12 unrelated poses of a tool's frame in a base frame.
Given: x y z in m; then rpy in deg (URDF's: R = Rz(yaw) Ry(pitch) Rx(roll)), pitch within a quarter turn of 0, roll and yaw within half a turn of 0.
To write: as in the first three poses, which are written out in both.
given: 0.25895, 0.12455, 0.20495, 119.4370, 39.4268, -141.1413
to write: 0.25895, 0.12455, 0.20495, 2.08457, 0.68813, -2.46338
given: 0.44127, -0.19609, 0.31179, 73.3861, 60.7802, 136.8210
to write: 0.44127, -0.19609, 0.31179, 1.28083, 1.06081, 2.38798
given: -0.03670, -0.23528, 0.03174, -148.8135, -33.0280, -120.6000
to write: -0.03670, -0.23528, 0.03174, -2.59729, -0.57645, -2.10487
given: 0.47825, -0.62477, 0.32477, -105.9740, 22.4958, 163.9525
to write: 0.47825, -0.62477, 0.32477, -1.84960, 0.39263, 2.86151
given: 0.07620, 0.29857, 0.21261, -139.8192, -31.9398, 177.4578
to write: 0.07620, 0.29857, 0.21261, -2.44031, -0.55745, 3.09722
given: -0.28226, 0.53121, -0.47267, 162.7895, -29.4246, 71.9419
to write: -0.28226, 0.53121, -0.47267, 2.84121, -0.51356, 1.25562
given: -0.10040, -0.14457, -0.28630, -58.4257, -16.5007, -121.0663
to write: -0.10040, -0.14457, -0.28630, -1.01972, -0.28799, -2.11301
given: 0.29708, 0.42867, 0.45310, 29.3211, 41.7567, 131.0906
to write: 0.29708, 0.42867, 0.45310, 0.51175, 0.72879, 2.28796
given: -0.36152, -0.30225, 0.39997, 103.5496, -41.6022, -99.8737
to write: -0.36152, -0.30225, 0.39997, 1.80728, -0.72610, -1.74312
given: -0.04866, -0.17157, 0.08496, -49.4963, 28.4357, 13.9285
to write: -0.04866, -0.17157, 0.08496, -0.86387, 0.49630, 0.24310
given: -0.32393, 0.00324, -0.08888, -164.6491, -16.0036, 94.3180
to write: -0.32393, 0.00324, -0.08888, -2.87367, -0.27932, 1.64616
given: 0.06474, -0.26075, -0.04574, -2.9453, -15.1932, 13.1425
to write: 0.06474, -0.26075, -0.04574, -0.05141, -0.26517, 0.22938
